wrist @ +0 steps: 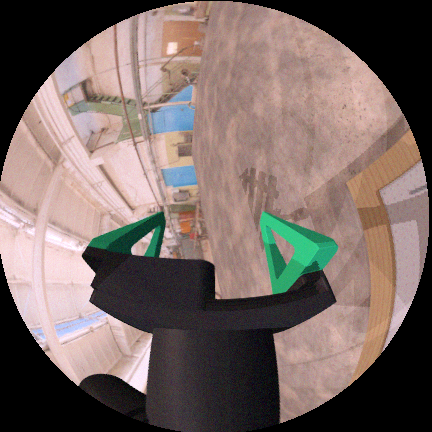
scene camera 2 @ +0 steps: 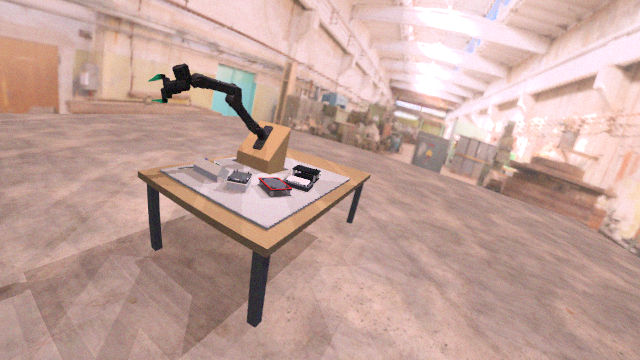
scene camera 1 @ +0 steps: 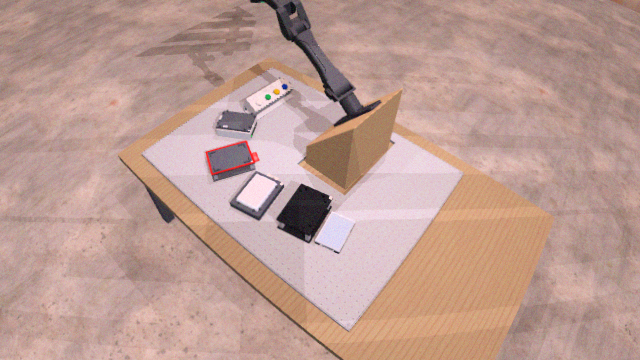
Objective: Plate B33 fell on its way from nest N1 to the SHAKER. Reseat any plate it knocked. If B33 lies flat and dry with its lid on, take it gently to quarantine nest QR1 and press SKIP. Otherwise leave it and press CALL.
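Frame: origin at the arm's base, x ahead, y left, z up, level; centimetres.
Where they show: gripper, fingertip midpoint: (wrist: 212, 216) (scene camera 2: 149, 90); arm's base, origin of the base link: (scene camera 2: 263, 137) (scene camera 1: 357, 114).
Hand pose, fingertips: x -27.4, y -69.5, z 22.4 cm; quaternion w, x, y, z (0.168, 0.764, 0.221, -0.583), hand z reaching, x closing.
Things, the pixels of their centre, and the offset from my fingertips. "spot": a spot on its surface instead. Level surfaces: height alone.
- pale flat plate, body centre: (scene camera 1: 335, 231) dx +61.3, dy +84.9, dz -40.3 cm
- black nest, body centre: (scene camera 1: 305, 211) (scene camera 2: 306, 172) dx +62.4, dy +73.3, dz -38.2 cm
- white-topped plate, body centre: (scene camera 1: 256, 191) (scene camera 2: 298, 180) dx +65.7, dy +55.0, dz -38.5 cm
- red-framed nest, body centre: (scene camera 1: 230, 160) (scene camera 2: 274, 186) dx +60.7, dy +36.7, dz -39.3 cm
- grey-topped white device, surface spot: (scene camera 1: 236, 122) spot: dx +46.6, dy +26.6, dz -36.1 cm
- button box, body centre: (scene camera 1: 268, 96) (scene camera 2: 211, 167) dx +25.1, dy +24.8, dz -37.4 cm
- pale perforated mat, its level: dz -41.5 cm
- wooden table, its level: dz -42.9 cm
My gripper (scene camera 2: 155, 89) (wrist: 212, 216) is open and empty, high above the floor past the table's edge; its fingers are mostly out of frame in scene camera 1. A pale flat plate (scene camera 1: 336, 232) lies on the mat beside a black nest (scene camera 1: 304, 210) (scene camera 2: 306, 171). Another white-topped plate (scene camera 1: 257, 191) (scene camera 2: 299, 181) sits on a dark nest. A red-framed nest (scene camera 1: 231, 159) (scene camera 2: 275, 184) has a red tag. A grey-topped white device (scene camera 1: 236, 122) (scene camera 2: 239, 179) stands near the button box (scene camera 1: 260, 101) (scene camera 2: 209, 169), which has green, yellow and blue buttons. Plate labels, lid and wetness are unreadable.
A wooden wedge base (scene camera 1: 350, 150) (scene camera 2: 265, 155) carries the arm and rises above the nests. A pale perforated mat (scene camera 1: 325, 285) (scene camera 2: 265, 217) covers much of the wooden table (scene camera 1: 480, 260) (scene camera 2: 200, 210). The table's edge (wrist: 377, 250) shows at the right of the wrist view.
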